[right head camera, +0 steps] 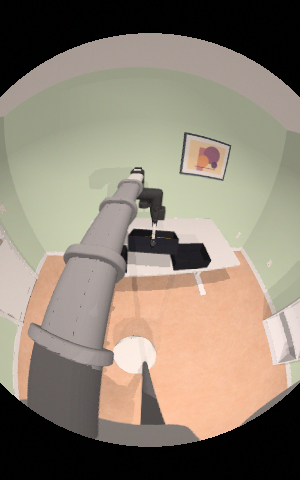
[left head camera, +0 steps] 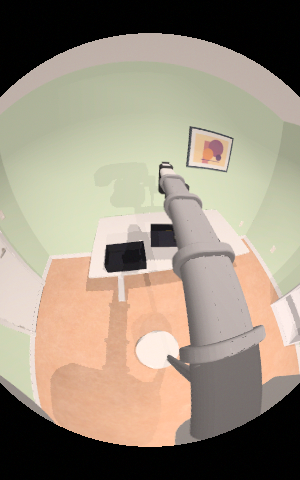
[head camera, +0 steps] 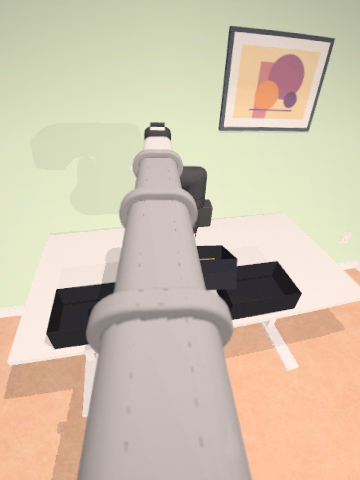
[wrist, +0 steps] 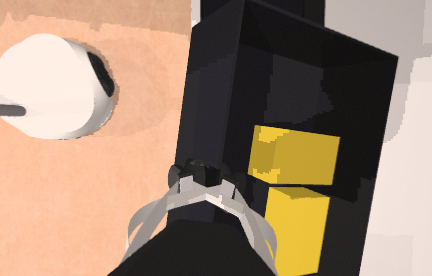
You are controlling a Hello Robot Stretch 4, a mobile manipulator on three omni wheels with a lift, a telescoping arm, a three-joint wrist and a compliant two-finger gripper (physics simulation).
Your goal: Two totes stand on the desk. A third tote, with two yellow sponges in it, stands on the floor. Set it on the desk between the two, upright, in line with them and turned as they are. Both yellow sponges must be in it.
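Observation:
My gripper (right head camera: 153,242) (wrist: 207,175) is shut on the near wall of the third tote (head camera: 221,274) (left head camera: 159,239) (right head camera: 137,243) (wrist: 200,120), a black open box. It holds this tote upright, over the desk, between the other two. It appears raised; the gap under it is hidden. Two yellow sponges (wrist: 296,156) (wrist: 297,232) lie inside it, side by side. The left tote (head camera: 70,322) (left head camera: 115,263) stands on the desk; part of it shows at the top of the wrist view (wrist: 307,10). The right tote (head camera: 267,302) (right head camera: 190,261) stands close beside the held one, partly overlapped by it in view.
The white desk (head camera: 255,232) (left head camera: 102,230) (right head camera: 220,250) (wrist: 400,200) stands against the green wall. My extended arm (head camera: 160,260) hides part of the desk and totes. A white round object (left head camera: 157,350) (right head camera: 135,355) (wrist: 45,90) is in front of the desk. A framed picture (head camera: 277,80) hangs above.

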